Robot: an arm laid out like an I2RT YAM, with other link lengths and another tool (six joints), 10 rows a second.
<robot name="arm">
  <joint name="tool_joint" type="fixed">
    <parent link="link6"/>
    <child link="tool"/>
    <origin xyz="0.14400 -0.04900 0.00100" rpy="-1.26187 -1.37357 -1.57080"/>
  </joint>
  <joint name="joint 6" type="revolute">
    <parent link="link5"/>
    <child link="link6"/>
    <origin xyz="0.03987 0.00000 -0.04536"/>
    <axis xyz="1 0 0"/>
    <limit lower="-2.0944" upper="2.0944"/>
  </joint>
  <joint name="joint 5" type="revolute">
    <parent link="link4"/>
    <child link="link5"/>
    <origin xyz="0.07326 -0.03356 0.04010"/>
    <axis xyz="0 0 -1"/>
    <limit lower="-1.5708" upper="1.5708"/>
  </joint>
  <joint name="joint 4" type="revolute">
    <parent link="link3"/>
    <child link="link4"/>
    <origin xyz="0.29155 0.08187 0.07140"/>
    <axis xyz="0 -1 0"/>
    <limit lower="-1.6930" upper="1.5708"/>
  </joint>
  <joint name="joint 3" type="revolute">
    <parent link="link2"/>
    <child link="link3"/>
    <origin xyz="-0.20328 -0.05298 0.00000"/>
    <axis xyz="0 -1 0"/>
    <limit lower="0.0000" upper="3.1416"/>
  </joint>
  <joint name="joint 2" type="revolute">
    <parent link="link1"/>
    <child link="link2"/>
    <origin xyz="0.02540 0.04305 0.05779"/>
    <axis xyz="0 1 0"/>
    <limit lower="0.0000" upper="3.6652"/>
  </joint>
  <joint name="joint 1" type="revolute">
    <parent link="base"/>
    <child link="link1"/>
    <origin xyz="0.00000 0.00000 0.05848"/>
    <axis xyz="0 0 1"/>
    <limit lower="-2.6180" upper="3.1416"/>
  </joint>
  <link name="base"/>
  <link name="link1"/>
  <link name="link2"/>
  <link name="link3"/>
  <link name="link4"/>
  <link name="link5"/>
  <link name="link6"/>
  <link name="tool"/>
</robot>
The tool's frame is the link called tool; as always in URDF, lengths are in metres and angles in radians.
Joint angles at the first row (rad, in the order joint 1, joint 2, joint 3, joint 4, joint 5, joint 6):
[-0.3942, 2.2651, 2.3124, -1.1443, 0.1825, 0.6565]
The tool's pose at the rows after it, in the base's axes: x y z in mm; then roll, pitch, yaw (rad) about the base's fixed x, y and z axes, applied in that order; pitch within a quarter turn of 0, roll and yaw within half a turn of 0:
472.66 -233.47 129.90 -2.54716 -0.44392 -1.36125
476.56 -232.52 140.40 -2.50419 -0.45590 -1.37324
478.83 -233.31 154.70 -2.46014 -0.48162 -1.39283
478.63 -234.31 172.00 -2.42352 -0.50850 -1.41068
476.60 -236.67 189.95 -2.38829 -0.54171 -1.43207
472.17 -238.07 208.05 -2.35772 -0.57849 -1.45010
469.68 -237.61 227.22 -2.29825 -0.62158 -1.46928
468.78 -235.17 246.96 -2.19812 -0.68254 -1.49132
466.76 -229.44 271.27 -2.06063 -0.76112 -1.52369
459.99 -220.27 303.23 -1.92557 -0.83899 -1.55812
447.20 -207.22 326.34 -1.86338 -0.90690 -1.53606
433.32 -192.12 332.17 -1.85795 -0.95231 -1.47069
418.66 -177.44 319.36 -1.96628 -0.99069 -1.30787
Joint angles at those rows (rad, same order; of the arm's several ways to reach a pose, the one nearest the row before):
[-0.3958, 2.2479, 2.3094, -1.1387, 0.1796, 0.6581]
[-0.3958, 2.2168, 2.2918, -1.1137, 0.1659, 0.6581]
[-0.3956, 2.1754, 2.2667, -1.0829, 0.1657, 0.6581]
[-0.3958, 2.1388, 2.2590, -1.0697, 0.1703, 0.6552]
[-0.3973, 2.0960, 2.2421, -1.0513, 0.1817, 0.6493]
[-0.3973, 2.0420, 2.2100, -1.0303, 0.1973, 0.6386]
[-0.3971, 1.9550, 2.1288, -0.9683, 0.1978, 0.6184]
[-0.3973, 1.8176, 1.9685, -0.8392, 0.1802, 0.5793]
[-0.3973, 1.6537, 1.7800, -0.6784, 0.1468, 0.5247]
[-0.3973, 1.5102, 1.6530, -0.5697, 0.1066, 0.4669]
[-0.3973, 1.3851, 1.5594, -0.5312, 0.0595, 0.3978]
[-0.3973, 1.2682, 1.4571, -0.5204, 0.0071, 0.3374]
[-0.3959, 1.1648, 1.3493, -0.5476, -0.0382, 0.2514]

